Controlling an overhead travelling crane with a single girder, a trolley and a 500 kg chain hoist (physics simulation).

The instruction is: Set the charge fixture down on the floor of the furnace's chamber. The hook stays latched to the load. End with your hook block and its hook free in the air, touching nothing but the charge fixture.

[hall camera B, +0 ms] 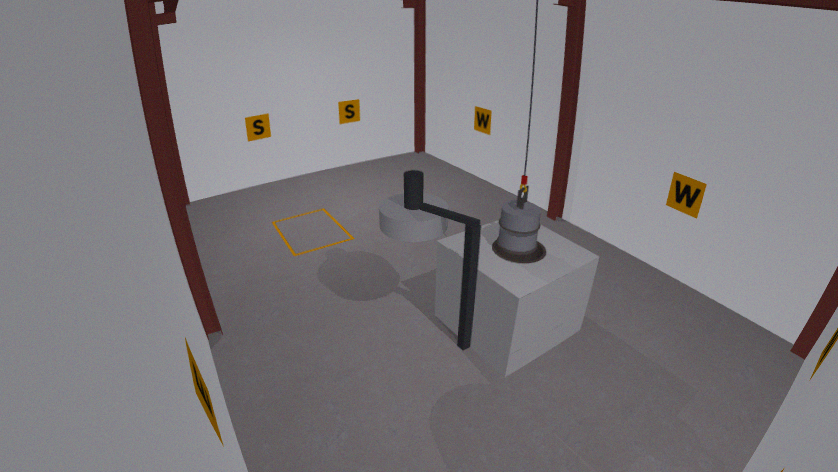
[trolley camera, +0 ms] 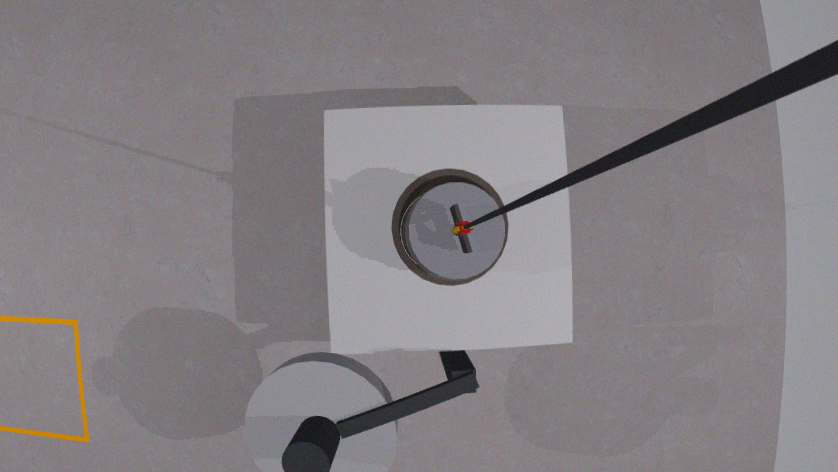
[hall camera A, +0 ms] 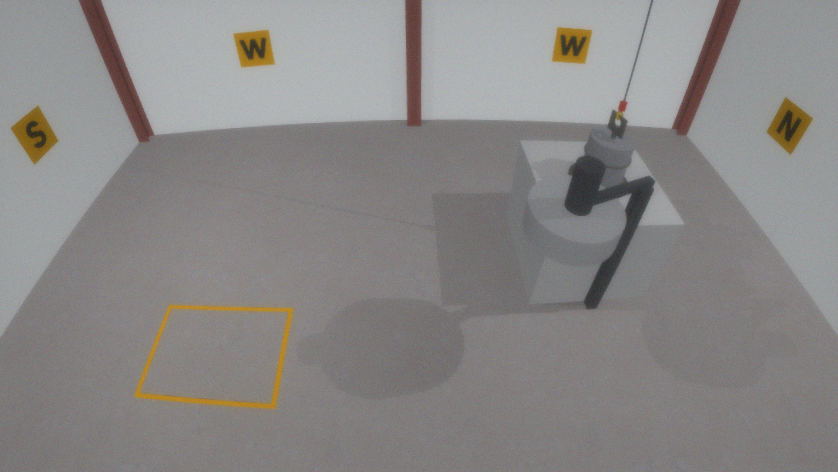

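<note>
The charge fixture (hall camera A: 608,153) (hall camera B: 519,225) (trolley camera: 486,249) is a grey, upright, stepped cylinder with a dark lifting eye on top. My hook (hall camera A: 619,114) (hall camera B: 523,188) (trolley camera: 460,229), under a small red block, is latched in that eye, and the chain leads up from it. The furnace (hall camera A: 650,214) (hall camera B: 548,328) (trolley camera: 363,304) is a pale box with a round brown-rimmed mouth in its top. The fixture's lower part is in the mouth and its upper part stands above the rim. In the trolley view a dark gap shows at the left; the right edge overlaps the rim. The chamber floor is hidden.
The round grey lid (hall camera A: 542,225) (hall camera B: 404,225) (trolley camera: 275,404) with a black cylinder on it is swung aside, next to the furnace. Its black arm (hall camera A: 624,190) (hall camera B: 448,214) (trolley camera: 404,404) reaches from a post beside the furnace. A yellow marked square (hall camera A: 230,402) (hall camera B: 284,238) (trolley camera: 82,381) lies on the floor.
</note>
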